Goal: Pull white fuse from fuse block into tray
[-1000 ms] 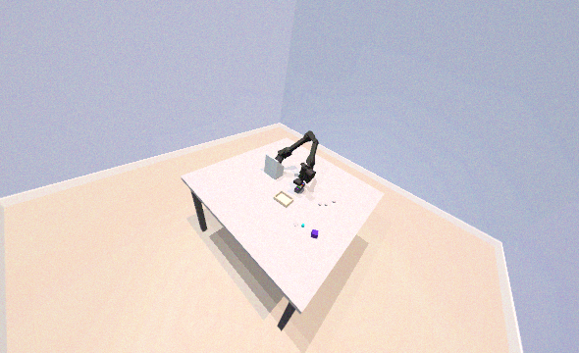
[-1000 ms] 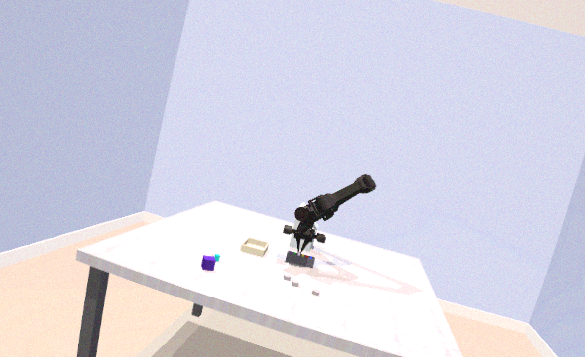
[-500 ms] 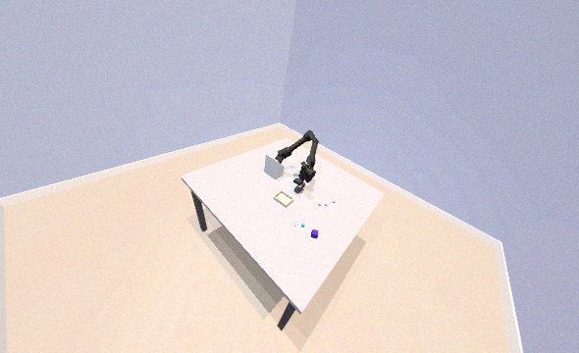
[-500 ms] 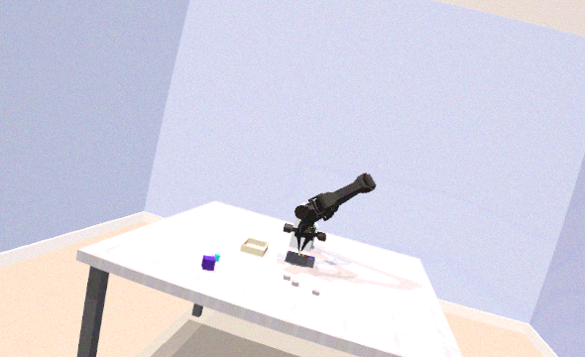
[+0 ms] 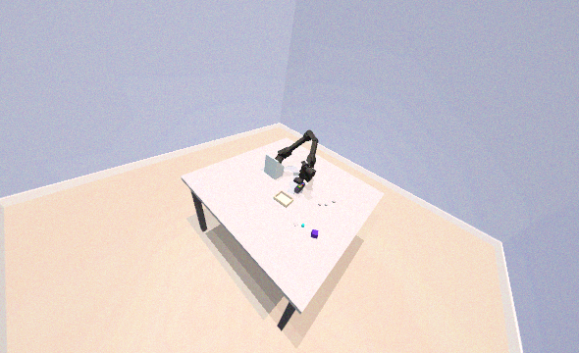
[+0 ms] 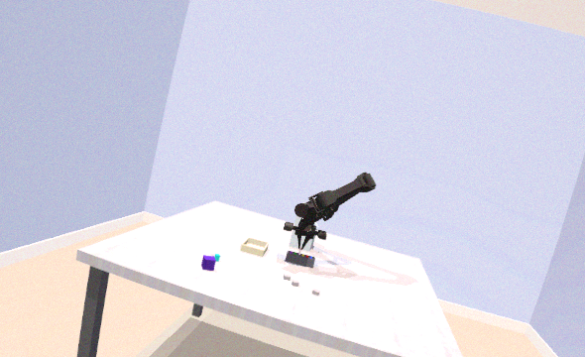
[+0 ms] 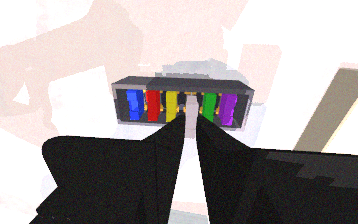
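My gripper tip is now 20 cm to the left of the shallow tan tray, 6 cm above it and 1 cm short of it. Also, from my gripper tip: purple cube 38 cm ahead, 25 cm to the right, 4 cm below; then cyan piece 28 cm ahead, 26 cm to the right, 5 cm below.
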